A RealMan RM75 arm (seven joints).
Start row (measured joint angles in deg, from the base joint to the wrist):
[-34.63 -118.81 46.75 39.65 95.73 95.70 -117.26]
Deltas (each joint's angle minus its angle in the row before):
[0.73 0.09 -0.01 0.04 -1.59 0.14 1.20]
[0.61 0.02 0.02 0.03 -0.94 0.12 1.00]
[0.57 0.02 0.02 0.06 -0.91 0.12 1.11]
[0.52 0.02 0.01 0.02 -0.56 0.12 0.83]
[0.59 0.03 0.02 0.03 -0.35 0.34 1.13]
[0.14 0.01 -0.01 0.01 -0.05 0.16 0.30]
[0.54 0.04 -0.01 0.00 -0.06 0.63 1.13]
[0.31 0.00 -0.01 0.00 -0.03 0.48 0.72]
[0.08 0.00 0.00 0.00 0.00 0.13 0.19]
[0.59 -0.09 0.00 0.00 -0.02 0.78 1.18]
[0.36 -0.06 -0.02 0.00 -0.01 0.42 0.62]
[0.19 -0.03 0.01 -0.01 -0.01 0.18 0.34]
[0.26 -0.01 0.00 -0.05 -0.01 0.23 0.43]
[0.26 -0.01 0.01 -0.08 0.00 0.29 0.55]
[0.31 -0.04 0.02 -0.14 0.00 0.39 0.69]
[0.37 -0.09 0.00 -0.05 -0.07 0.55 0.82]
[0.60 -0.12 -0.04 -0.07 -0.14 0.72 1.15]
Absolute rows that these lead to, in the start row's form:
[-33.90 -118.72 46.74 39.69 94.14 95.84 -116.06]
[-33.29 -118.70 46.76 39.72 93.20 95.96 -115.06]
[-32.72 -118.68 46.78 39.78 92.29 96.08 -113.95]
[-32.20 -118.66 46.79 39.80 91.73 96.20 -113.12]
[-31.61 -118.63 46.81 39.83 91.38 96.54 -111.99]
[-31.47 -118.62 46.80 39.84 91.33 96.70 -111.69]
[-30.93 -118.58 46.79 39.84 91.27 97.33 -110.56]
[-30.62 -118.58 46.78 39.84 91.24 97.81 -109.84]
[-30.54 -118.58 46.78 39.84 91.24 97.94 -109.65]
[-29.95 -118.67 46.78 39.84 91.22 98.72 -108.47]
[-29.59 -118.73 46.76 39.84 91.21 99.14 -107.85]
[-29.40 -118.76 46.77 39.83 91.20 99.32 -107.51]
[-29.14 -118.77 46.77 39.78 91.19 99.55 -107.08]
[-28.88 -118.78 46.78 39.70 91.19 99.84 -106.53]
[-28.57 -118.82 46.80 39.56 91.19 100.23 -105.84]
[-28.20 -118.91 46.80 39.51 91.12 100.78 -105.02]
[-27.60 -119.03 46.76 39.44 90.98 101.50 -103.87]

